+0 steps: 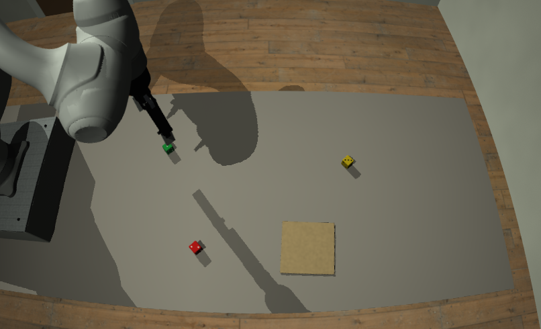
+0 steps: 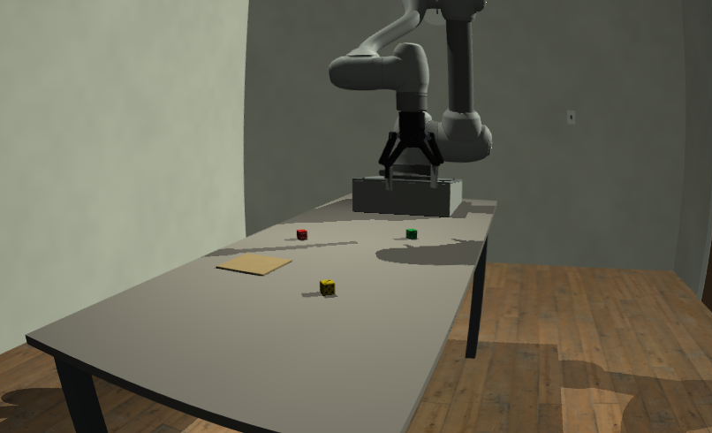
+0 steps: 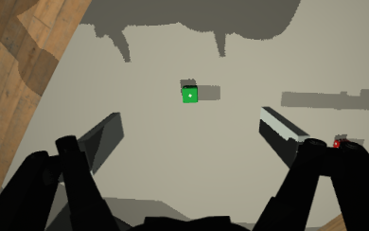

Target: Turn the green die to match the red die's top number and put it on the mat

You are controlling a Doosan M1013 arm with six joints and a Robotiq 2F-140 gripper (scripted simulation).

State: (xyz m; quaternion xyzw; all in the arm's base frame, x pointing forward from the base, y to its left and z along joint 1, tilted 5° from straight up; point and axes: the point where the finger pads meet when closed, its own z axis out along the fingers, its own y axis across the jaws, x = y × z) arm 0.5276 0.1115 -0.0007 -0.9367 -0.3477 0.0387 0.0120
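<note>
The green die is 140 mm below my hand. Round my hand: tan mat: 400 mm ahead, 300 mm to the right, 150 mm below; red die: 100 mm ahead, 300 mm to the right, 140 mm below; yellow die: 530 mm ahead, 60 mm to the right, 140 mm below.
</note>
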